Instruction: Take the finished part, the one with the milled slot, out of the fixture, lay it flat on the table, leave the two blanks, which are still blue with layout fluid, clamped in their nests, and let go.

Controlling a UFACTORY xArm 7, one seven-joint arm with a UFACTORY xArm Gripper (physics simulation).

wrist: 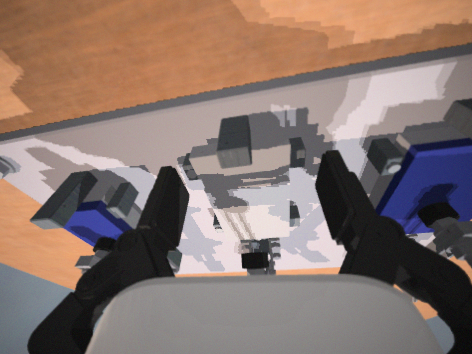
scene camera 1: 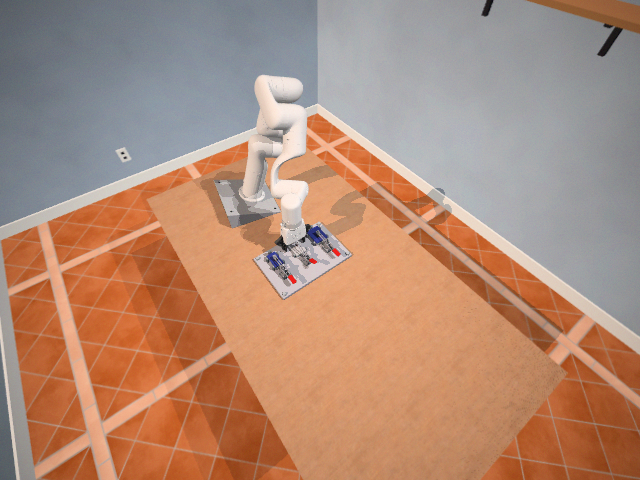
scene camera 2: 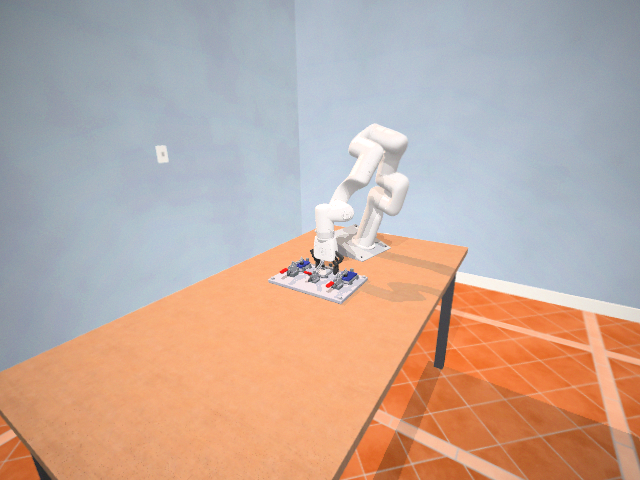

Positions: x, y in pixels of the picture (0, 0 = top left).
Labels:
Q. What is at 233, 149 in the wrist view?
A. A dark stop block.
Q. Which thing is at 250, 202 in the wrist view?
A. A finished part.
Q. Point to a blue blank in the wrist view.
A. At 91, 220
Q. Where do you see a fixture plate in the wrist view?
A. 345, 108

